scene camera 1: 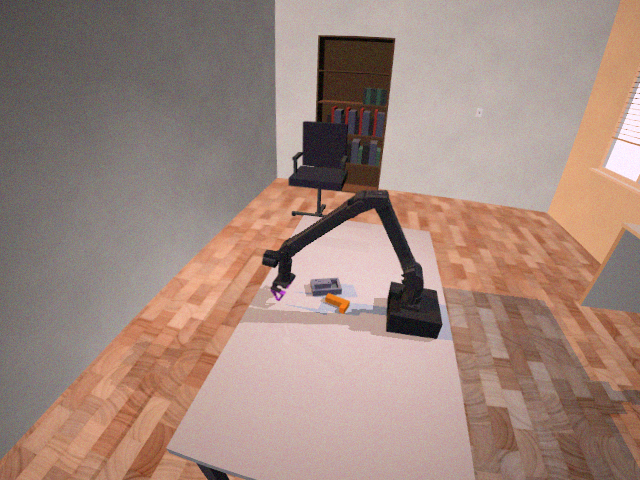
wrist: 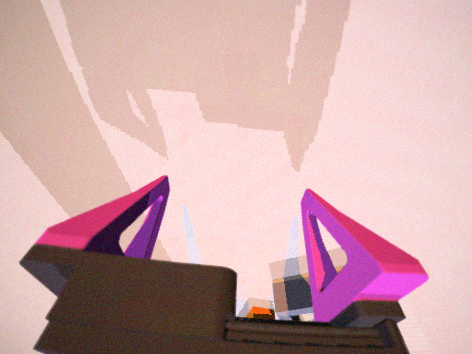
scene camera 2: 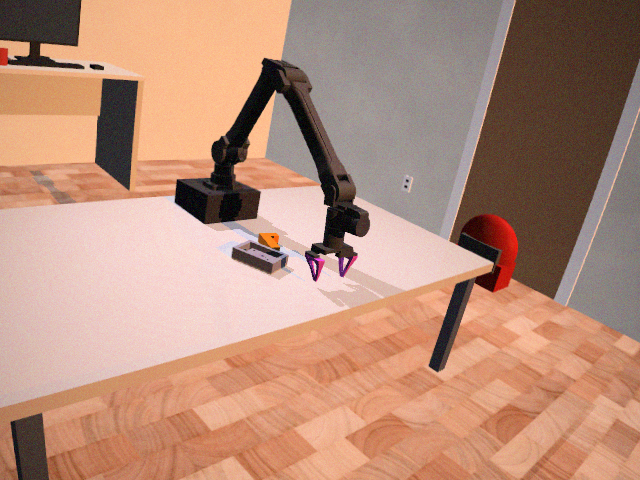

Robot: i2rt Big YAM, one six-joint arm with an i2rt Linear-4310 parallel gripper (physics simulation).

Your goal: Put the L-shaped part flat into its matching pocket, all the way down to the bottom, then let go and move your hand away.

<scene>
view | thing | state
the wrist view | my gripper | -
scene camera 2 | my gripper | -
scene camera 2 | grey pocket block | -
</scene>
